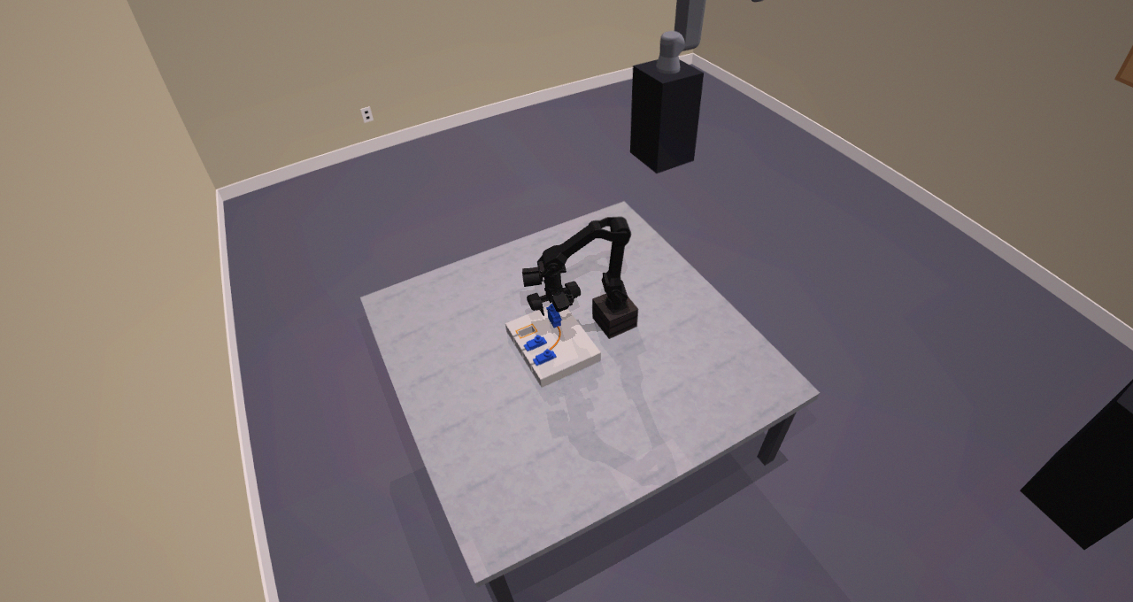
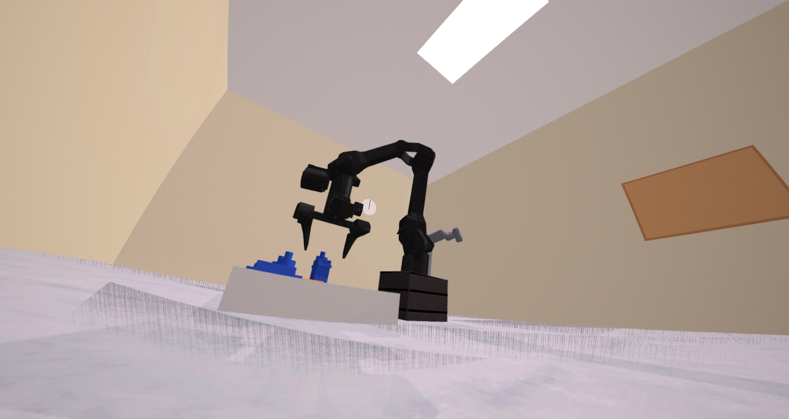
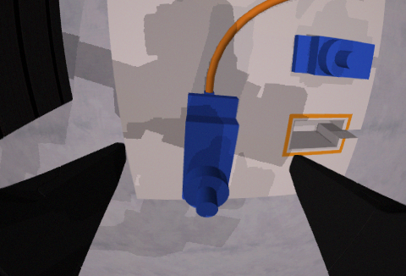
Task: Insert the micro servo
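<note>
The white deck is 90 mm below my gripper tip and 50 mm to the left of it.
</note>
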